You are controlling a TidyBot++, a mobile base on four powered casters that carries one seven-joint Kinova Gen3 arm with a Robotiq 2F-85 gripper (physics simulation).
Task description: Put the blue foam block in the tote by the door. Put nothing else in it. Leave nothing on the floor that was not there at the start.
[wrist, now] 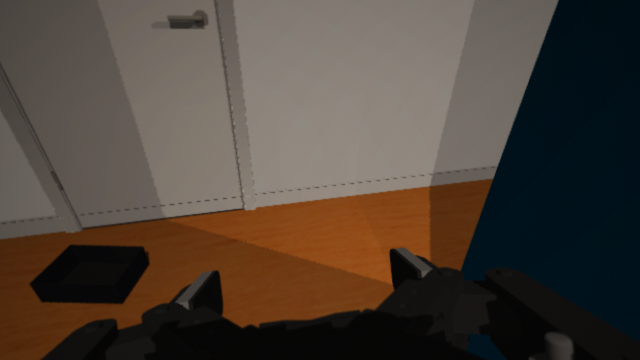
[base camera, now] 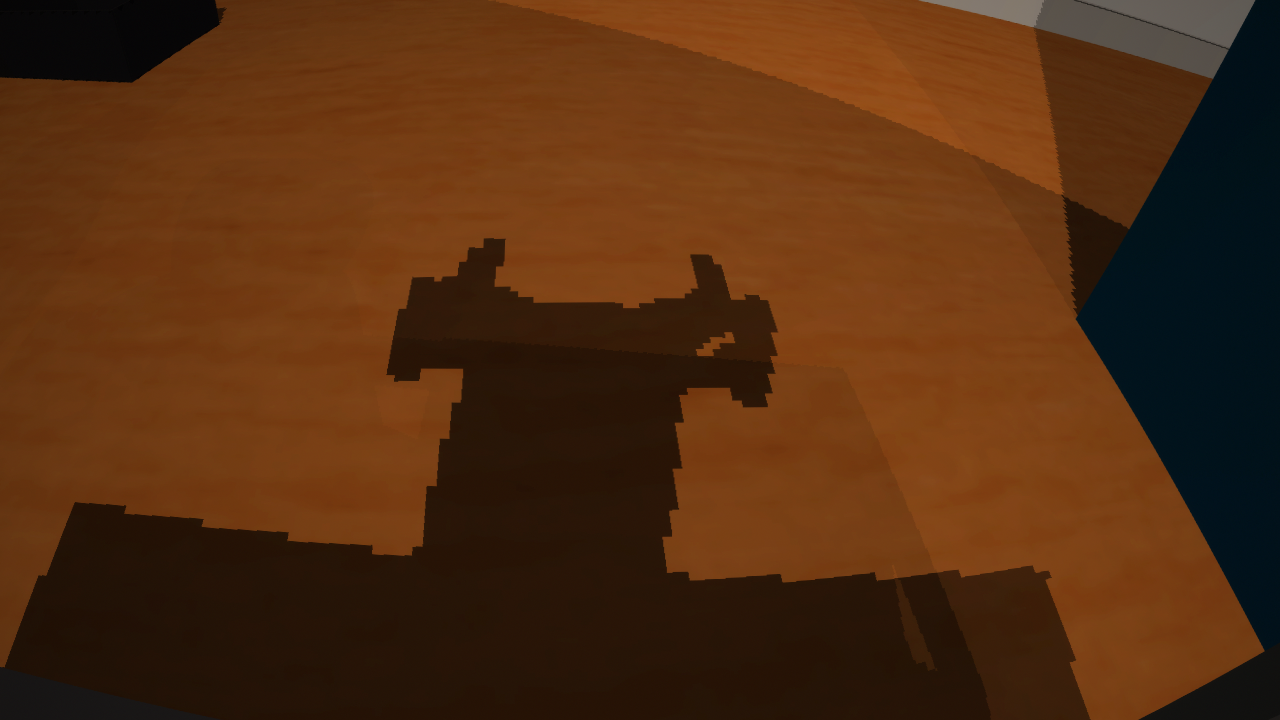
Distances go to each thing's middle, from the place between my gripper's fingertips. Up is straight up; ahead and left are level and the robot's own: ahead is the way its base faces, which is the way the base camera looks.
Now: the black tote (wrist: 81, 273) 87 cm ahead of my hand, 76 cm to the left of it and 84 cm below it.
